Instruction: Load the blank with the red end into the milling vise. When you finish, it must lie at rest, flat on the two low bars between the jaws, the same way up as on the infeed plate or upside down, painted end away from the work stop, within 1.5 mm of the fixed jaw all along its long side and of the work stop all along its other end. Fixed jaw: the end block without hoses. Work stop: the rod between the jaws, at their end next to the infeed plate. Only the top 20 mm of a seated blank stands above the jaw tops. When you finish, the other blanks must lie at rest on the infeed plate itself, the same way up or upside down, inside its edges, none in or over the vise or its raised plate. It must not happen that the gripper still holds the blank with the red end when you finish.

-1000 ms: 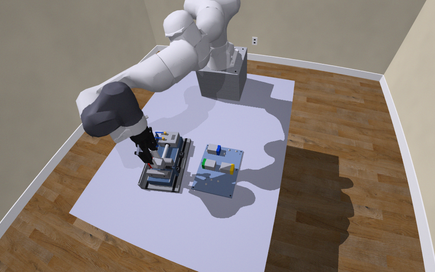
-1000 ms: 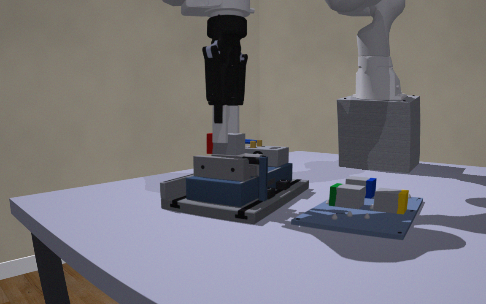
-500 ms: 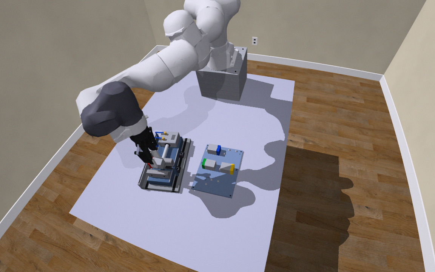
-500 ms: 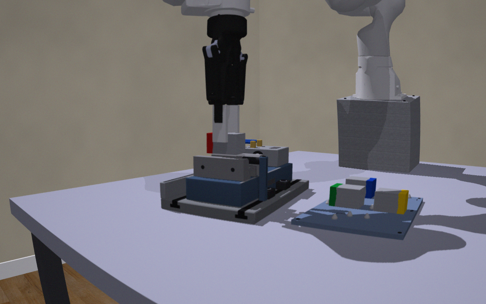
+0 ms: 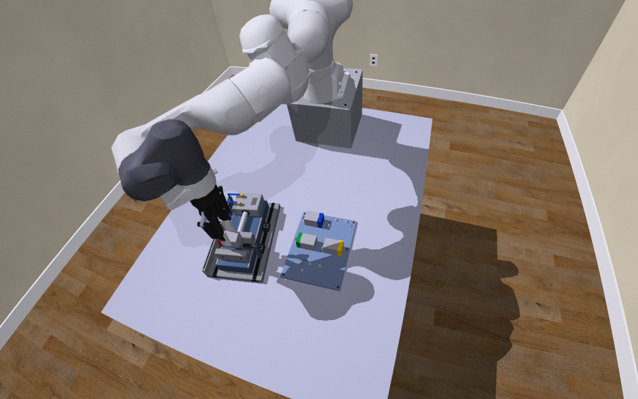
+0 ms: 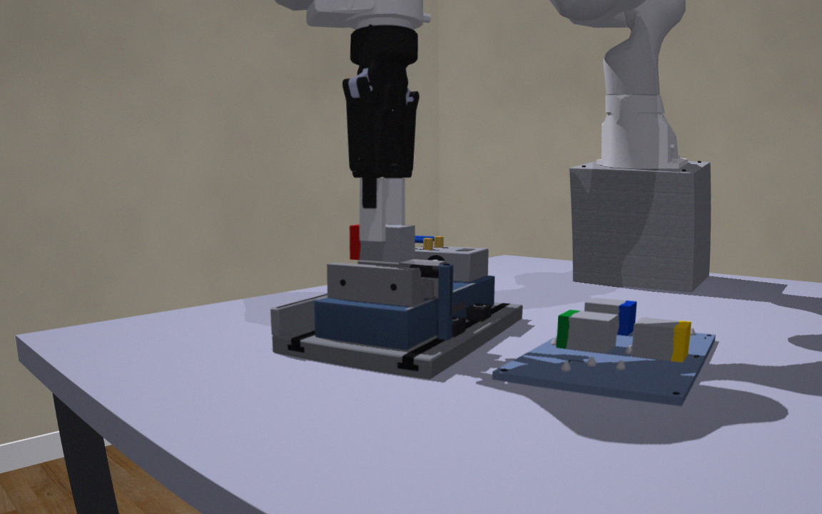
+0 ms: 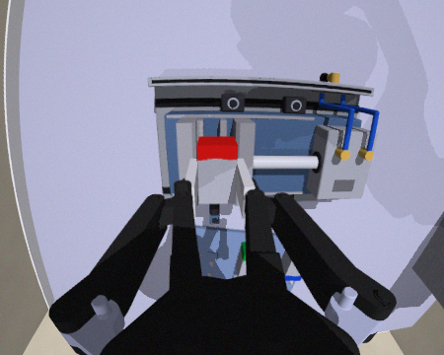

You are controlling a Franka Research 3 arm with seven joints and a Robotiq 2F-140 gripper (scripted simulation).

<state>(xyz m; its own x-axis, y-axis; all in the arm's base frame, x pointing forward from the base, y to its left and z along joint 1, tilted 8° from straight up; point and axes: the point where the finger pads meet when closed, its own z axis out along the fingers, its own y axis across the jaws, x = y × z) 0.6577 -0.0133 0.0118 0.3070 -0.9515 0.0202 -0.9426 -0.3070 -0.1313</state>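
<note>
The red-ended blank lies 40 mm below my hand. Also, from my hand: hosed end block (160 mm behind, 80 mm below, 50 mm to the right); then fixed jaw (80 mm below, 30 mm ahead, 20 mm to the left); then blue work stop rod (90 mm below, 70 mm to the left, 20 mm behind).
</note>
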